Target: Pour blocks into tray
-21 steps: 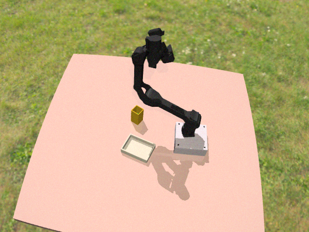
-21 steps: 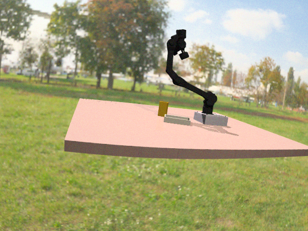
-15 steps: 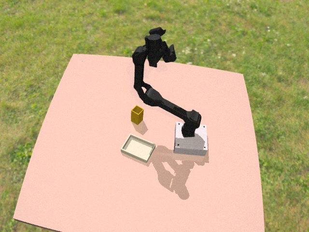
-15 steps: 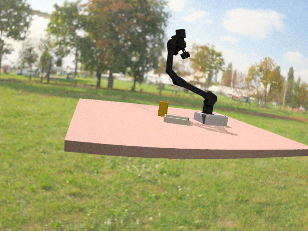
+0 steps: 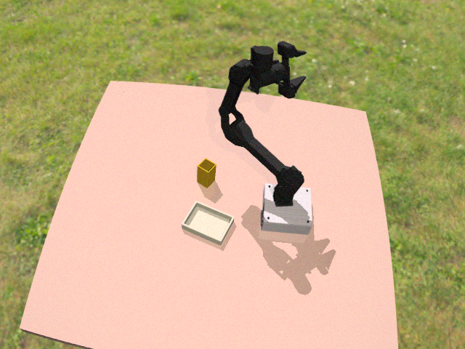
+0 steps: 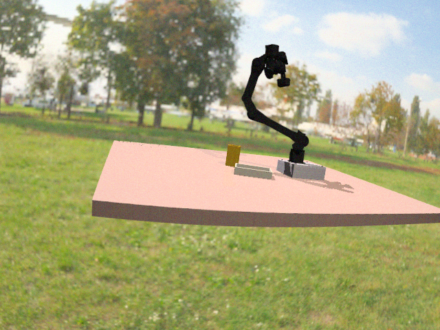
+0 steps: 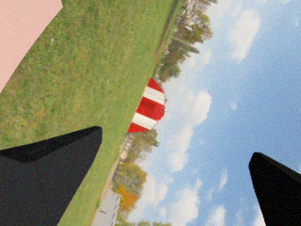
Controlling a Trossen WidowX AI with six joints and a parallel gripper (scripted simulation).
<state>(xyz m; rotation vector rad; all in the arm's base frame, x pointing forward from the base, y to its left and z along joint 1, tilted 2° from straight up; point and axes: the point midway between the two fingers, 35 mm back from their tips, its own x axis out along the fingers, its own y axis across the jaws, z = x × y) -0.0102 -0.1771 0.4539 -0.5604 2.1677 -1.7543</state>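
The green block is 30 cm ahead of my gripper tip, 7 cm to the left of it and 46 cm below it. The rest, counted from my gripper tip: yellow square cup: 30 cm ahead, 8 cm to the left, 48 cm below; then red block: 30 cm ahead, 7 cm to the left, 48 cm below; then blue block: 30 cm ahead, 7 cm to the left, 49 cm below.
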